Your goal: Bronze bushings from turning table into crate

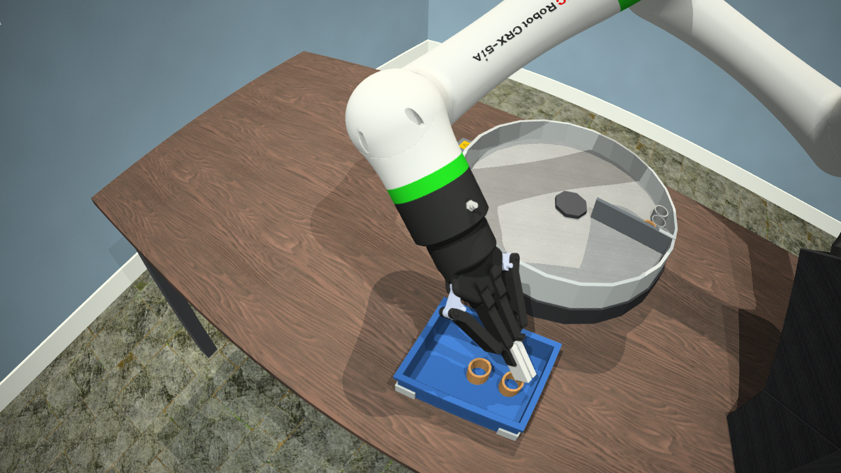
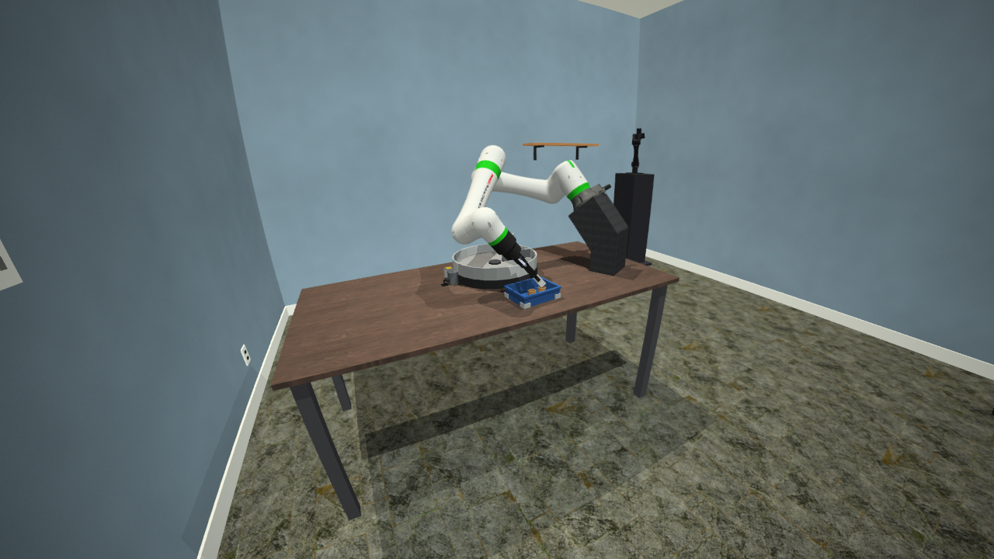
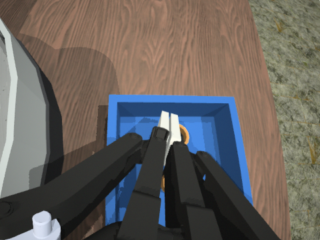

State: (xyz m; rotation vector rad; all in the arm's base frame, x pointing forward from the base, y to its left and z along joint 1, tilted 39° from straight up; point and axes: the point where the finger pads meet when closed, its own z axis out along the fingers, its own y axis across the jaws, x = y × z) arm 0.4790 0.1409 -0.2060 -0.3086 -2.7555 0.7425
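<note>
The blue crate lies 40 mm ahead of my hand, 20 mm to the left of it and 40 mm below it. Round my hand: grey turning table: 90 mm ahead, 330 mm to the right, 10 mm below.
</note>
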